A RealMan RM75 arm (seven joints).
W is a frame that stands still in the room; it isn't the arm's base.
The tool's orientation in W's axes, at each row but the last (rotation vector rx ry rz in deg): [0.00, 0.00, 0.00]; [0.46, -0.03, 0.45]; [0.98, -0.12, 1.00]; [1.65, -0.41, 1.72]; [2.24, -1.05, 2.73]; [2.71, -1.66, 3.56]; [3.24, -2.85, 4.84]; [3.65, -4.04, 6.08]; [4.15, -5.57, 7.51]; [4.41, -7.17, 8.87]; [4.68, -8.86, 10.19]
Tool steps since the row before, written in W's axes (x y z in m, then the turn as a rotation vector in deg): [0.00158, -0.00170, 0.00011, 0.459, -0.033, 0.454]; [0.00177, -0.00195, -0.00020, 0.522, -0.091, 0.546]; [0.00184, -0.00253, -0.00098, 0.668, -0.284, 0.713]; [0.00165, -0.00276, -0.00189, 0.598, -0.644, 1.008]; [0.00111, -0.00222, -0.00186, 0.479, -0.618, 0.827]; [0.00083, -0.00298, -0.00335, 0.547, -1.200, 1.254]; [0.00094, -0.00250, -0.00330, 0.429, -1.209, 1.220]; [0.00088, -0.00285, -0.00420, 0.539, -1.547, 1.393]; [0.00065, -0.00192, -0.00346, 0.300, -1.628, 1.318]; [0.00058, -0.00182, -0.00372, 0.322, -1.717, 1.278]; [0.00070, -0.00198, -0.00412, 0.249, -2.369, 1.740]
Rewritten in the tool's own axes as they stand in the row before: [0.00158, -0.00170, 0.00011, 0.459, -0.033, 0.454]; [0.00175, -0.00197, -0.00019, 0.522, -0.091, 0.546]; [0.00179, -0.00258, -0.00094, 0.665, -0.283, 0.716]; [0.00155, -0.00286, -0.00182, 0.586, -0.633, 1.022]; [0.00097, -0.00234, -0.00179, 0.465, -0.608, 0.842]; [0.00054, -0.00318, -0.00322, 0.510, -1.173, 1.295]; [0.00056, -0.00275, -0.00319, 0.390, -1.173, 1.267]; [0.00027, -0.00317, -0.00405, 0.477, -1.510, 1.455]; [0.00005, -0.00221, -0.00334, 0.223, -1.563, 1.408]; [-0.00019, -0.00213, -0.00359, 0.226, -1.657, 1.374]; [-0.00032, -0.00235, -0.00397, 0.119, -2.252, 1.901]
